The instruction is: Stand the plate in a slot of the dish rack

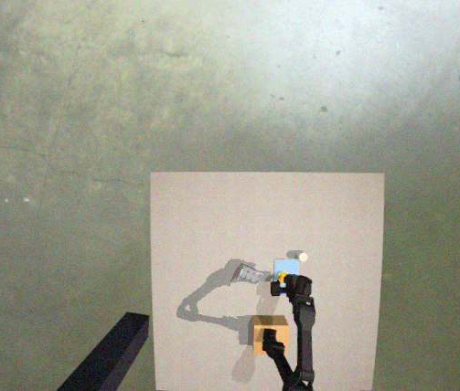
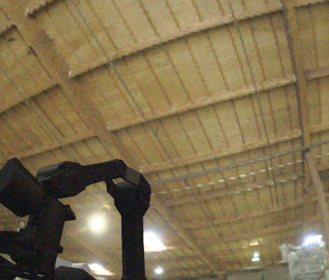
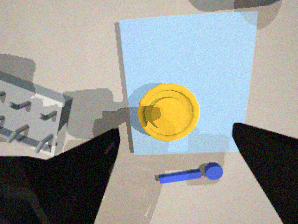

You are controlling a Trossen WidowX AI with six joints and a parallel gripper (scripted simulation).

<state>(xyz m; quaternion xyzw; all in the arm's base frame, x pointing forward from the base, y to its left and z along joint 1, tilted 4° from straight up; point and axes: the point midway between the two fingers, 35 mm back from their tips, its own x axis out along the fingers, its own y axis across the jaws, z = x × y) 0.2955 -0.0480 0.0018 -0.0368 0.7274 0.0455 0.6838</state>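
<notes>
Right now the yellow plate is 5 cm below my gripper tip and 1 cm behind it. The rest, counted from my gripper tip: blue spoon 9 cm behind, 7 cm below, 4 cm to the right; then light blue mat 7 cm below, 2 cm to the right, 1 cm ahead; then white cup 12 cm ahead, 8 cm to the right, 5 cm below.
</notes>
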